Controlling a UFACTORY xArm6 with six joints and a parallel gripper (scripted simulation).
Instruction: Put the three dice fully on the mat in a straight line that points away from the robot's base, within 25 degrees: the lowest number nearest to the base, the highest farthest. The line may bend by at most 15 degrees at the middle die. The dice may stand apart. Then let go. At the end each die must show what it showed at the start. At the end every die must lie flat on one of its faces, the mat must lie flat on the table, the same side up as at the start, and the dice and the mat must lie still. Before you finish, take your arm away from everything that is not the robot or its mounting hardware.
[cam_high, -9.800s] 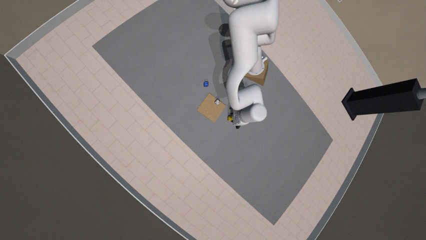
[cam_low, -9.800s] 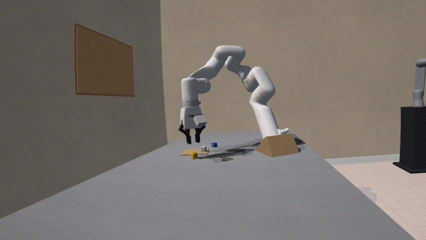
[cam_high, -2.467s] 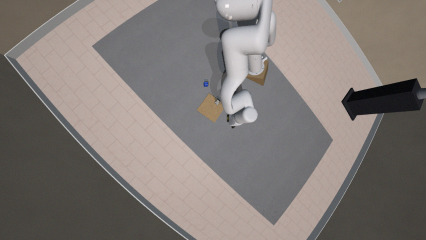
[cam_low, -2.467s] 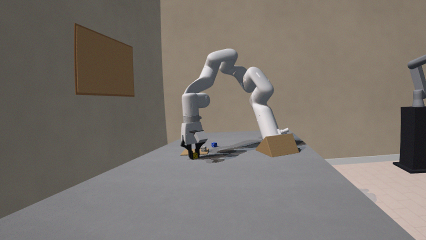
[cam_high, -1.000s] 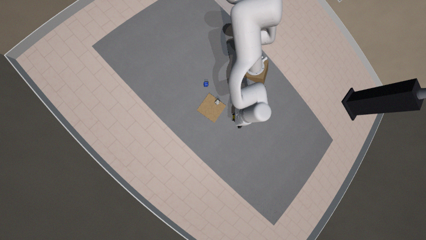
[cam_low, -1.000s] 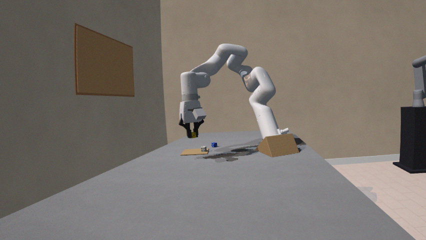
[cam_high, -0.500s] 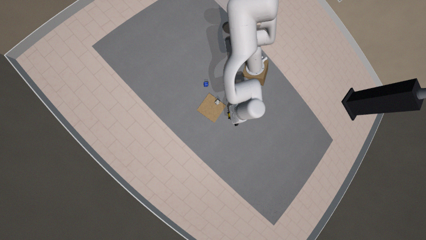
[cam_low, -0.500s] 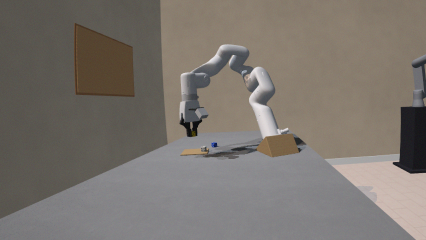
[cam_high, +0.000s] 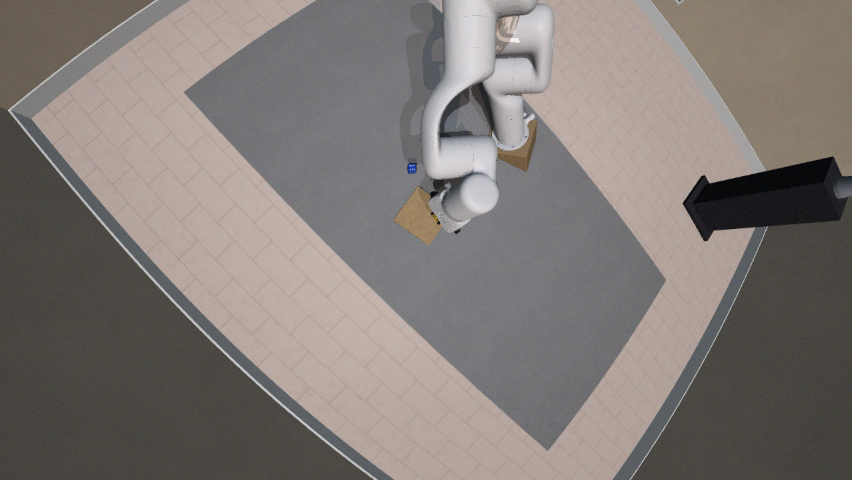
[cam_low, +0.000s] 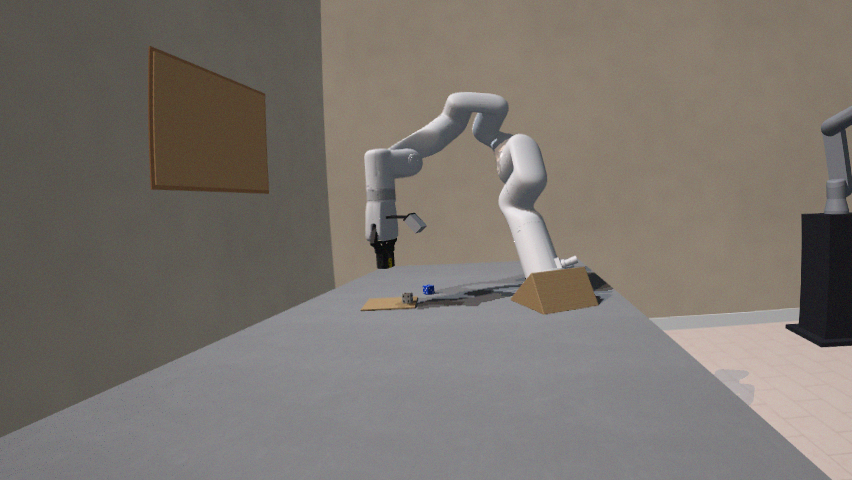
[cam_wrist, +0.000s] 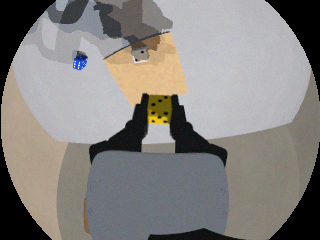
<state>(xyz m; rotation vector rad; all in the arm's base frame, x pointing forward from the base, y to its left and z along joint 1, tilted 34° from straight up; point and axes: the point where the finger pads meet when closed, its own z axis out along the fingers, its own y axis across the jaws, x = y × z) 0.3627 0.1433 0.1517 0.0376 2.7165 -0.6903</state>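
Right now my hand is 120 mm above the tan mat, 30 mm to the left of it and 10 mm short of it. Also, from my hand: yellow die (10 mm below); then blue die (170 mm to the right, 110 mm below, 60 mm behind); then white die (110 mm below, 40 mm behind, 30 mm to the right).
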